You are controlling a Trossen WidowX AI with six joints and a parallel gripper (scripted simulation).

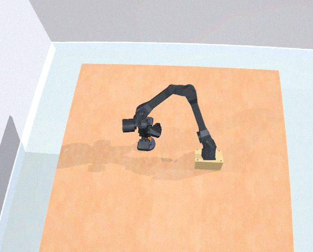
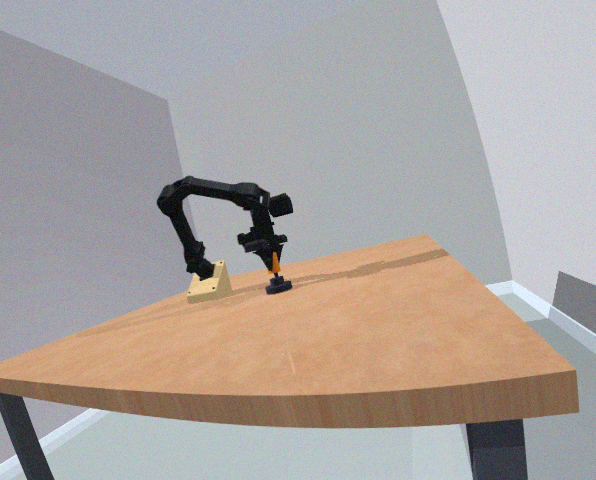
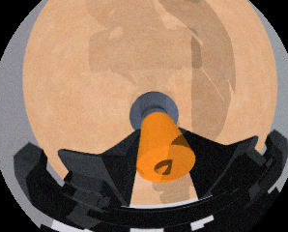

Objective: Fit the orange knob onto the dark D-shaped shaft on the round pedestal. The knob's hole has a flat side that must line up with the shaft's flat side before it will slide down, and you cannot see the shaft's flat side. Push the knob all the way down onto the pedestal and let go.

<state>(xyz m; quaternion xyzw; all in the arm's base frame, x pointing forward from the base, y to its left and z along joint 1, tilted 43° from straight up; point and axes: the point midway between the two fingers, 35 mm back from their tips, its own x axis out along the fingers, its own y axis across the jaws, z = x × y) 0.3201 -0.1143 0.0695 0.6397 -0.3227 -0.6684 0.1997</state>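
Now: gripper tip 20 mm below the orange knob. Round my gripper tip: dark round pedestal: 40 mm below.
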